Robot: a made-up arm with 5 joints.
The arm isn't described. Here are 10 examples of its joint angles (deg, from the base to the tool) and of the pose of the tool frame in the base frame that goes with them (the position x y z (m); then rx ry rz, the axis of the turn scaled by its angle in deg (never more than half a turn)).
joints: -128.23 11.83 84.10 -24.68 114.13
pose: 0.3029 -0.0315 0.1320 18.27 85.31 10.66
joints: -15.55 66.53 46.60 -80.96 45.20
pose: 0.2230 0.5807 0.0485 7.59 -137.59 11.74
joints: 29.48 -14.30 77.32 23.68 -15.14
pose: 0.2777 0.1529 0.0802 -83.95 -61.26 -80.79
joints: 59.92 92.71 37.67 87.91 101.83
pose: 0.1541 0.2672 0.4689 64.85 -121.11 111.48
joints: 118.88 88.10 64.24 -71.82 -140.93
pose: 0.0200 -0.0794 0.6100 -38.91 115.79 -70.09
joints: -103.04 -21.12 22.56 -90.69 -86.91
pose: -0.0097 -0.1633 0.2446 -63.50 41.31 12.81
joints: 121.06 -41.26 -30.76 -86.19 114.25
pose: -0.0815 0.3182 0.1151 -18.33 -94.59 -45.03
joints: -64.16 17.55 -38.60 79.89 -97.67
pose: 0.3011 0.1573 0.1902 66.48 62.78 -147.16
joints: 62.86 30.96 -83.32 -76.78 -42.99
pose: 0.3614 0.0504 0.0397 -30.00 -46.22 102.23
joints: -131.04 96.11 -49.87 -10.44 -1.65
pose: 0.3136 0.0140 -0.1997 -54.84 25.16 -143.28
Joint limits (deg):
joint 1: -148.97..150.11
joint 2: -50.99..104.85
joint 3: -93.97..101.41
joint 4: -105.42..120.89
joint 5: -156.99..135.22
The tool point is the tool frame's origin. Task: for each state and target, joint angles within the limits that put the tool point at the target. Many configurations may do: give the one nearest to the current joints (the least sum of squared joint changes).
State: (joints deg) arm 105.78 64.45 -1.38 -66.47 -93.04
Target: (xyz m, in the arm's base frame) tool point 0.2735 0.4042 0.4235
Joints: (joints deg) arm 86.11 52.58 6.03 -70.94 -89.57
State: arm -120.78 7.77 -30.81 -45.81 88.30
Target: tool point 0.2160 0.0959 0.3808
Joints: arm -124.08 -0.55 -34.75 -38.96 96.15
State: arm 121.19 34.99 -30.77 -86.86 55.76
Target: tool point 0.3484 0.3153 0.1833
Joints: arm 105.26 31.18 -48.12 -86.95 44.48
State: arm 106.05 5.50 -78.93 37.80 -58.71
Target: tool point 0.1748 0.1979 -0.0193
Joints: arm 82.61 -26.36 -83.12 20.51 -66.51
